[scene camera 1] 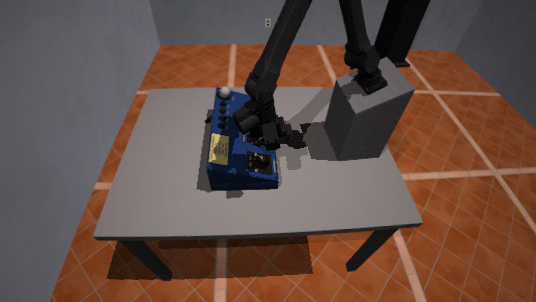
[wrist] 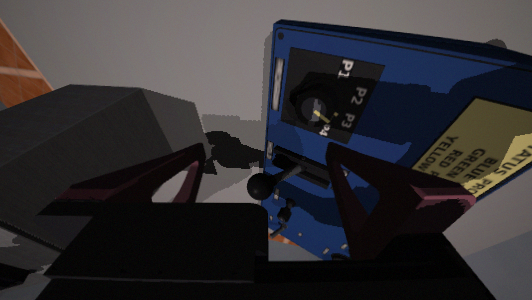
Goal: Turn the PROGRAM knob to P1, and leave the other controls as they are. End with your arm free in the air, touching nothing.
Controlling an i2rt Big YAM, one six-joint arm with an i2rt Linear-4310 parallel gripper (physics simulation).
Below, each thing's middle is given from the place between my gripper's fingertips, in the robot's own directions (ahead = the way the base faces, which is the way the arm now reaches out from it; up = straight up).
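The blue console (scene camera 1: 230, 166) is 20 cm to the right of my hand, 10 cm ahead of it and 10 cm below it. Then there's the cycle lever (wrist: 260, 186), and that's 1 cm behind my hand, 7 cm lower than it and 12 cm to the right of it.
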